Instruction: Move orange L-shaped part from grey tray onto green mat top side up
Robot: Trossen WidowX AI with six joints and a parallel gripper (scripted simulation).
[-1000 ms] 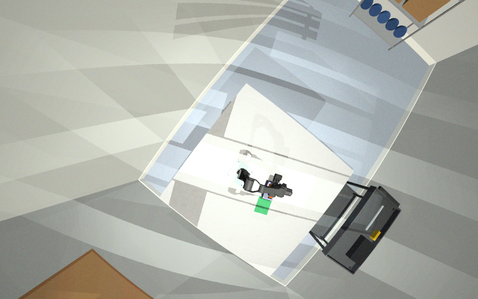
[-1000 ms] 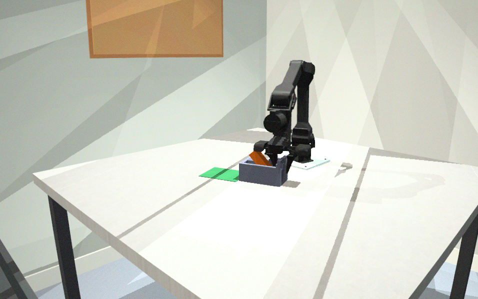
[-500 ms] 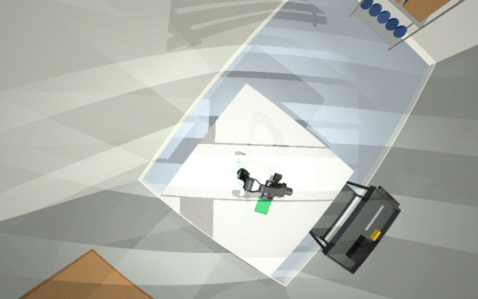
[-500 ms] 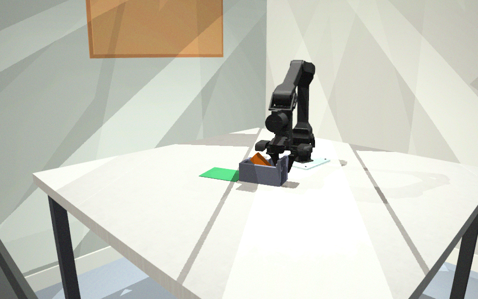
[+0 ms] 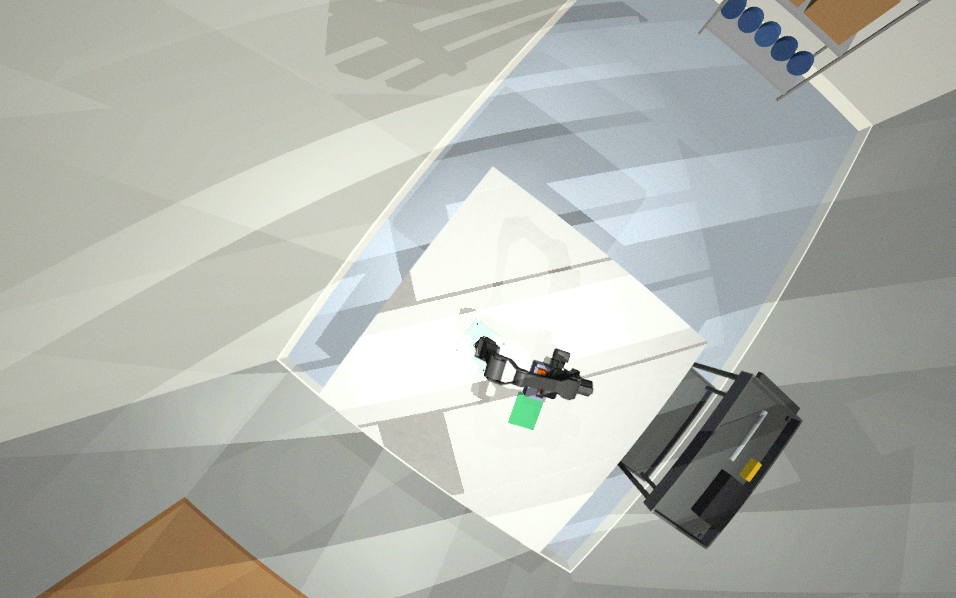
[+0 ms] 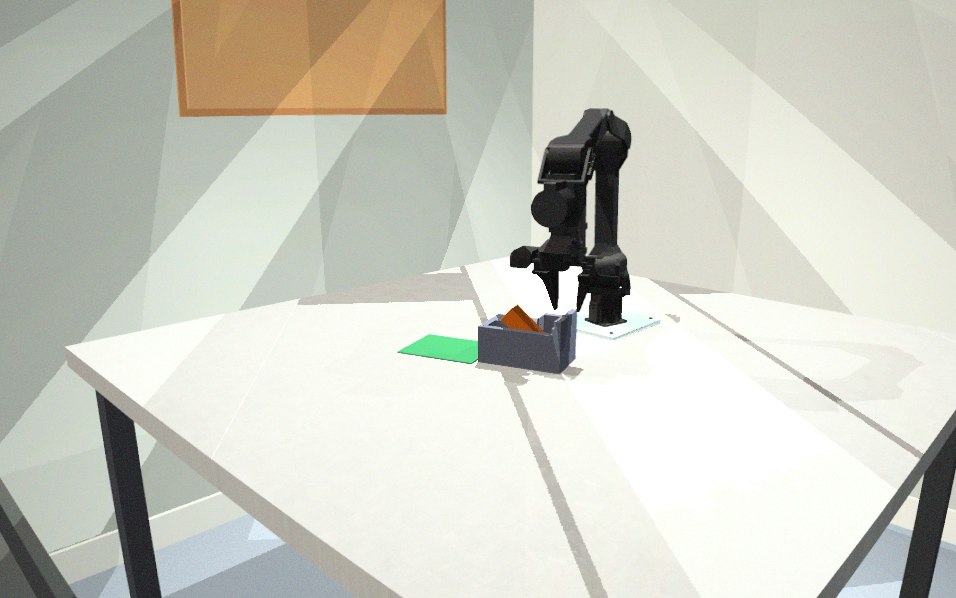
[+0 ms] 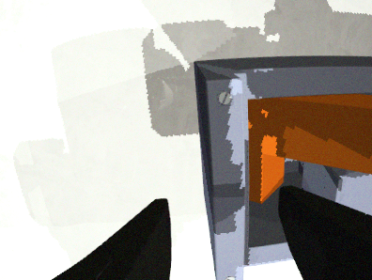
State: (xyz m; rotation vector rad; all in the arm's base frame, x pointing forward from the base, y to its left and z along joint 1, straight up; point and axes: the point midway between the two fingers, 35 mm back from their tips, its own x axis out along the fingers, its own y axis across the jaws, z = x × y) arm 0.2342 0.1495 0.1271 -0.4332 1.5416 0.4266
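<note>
The orange L-shaped part lies 6 cm below my gripper tip, 4 cm to the right of it and 2 cm ahead of it. The rest, counted from my gripper tip: green mat (20 cm to the right, 11 cm below, 11 cm ahead).
</note>
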